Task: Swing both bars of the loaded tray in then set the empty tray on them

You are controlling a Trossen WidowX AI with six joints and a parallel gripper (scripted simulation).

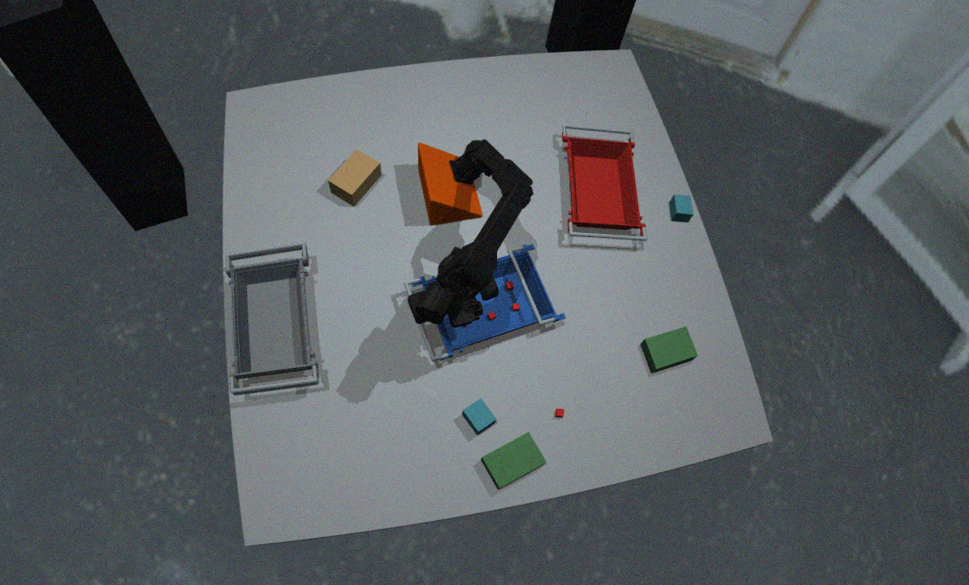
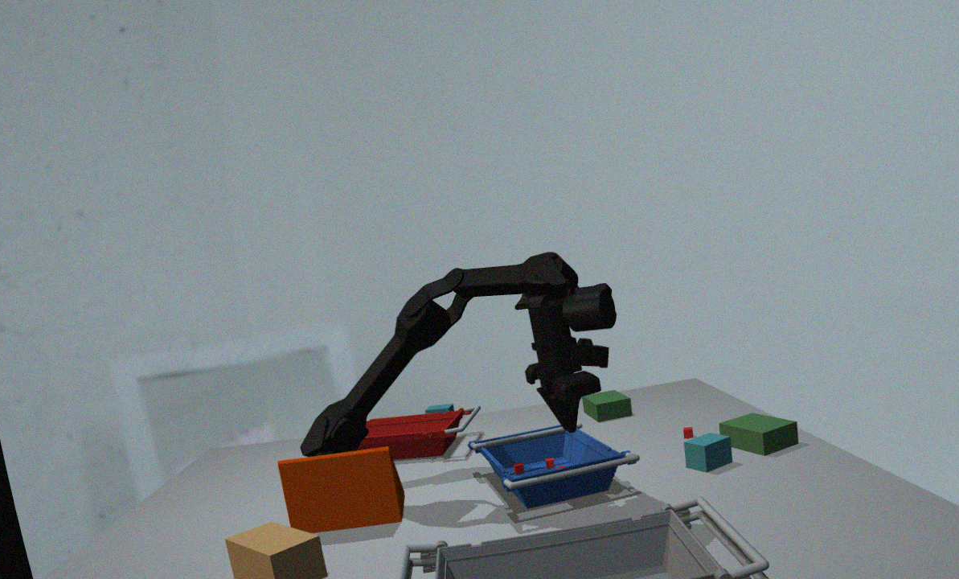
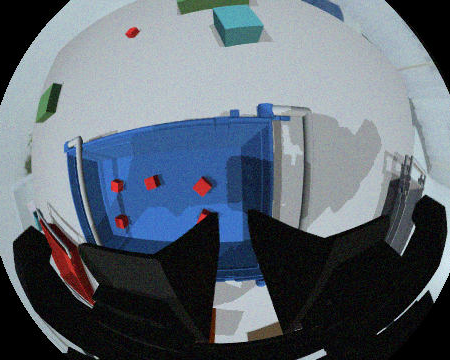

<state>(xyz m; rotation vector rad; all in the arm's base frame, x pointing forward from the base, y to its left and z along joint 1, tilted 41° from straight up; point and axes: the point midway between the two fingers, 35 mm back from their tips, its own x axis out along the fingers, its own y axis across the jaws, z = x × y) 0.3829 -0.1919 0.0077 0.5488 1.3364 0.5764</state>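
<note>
My gripper tip is now 27 cm past the red tray, 50 cm to the right of it and 6 cm above it. Also, from my gripper tip: red cube 27 cm ahead, 17 cm to the left, 10 cm below; tan block 46 cm behind, 13 cm to the right, 8 cm below.
</note>
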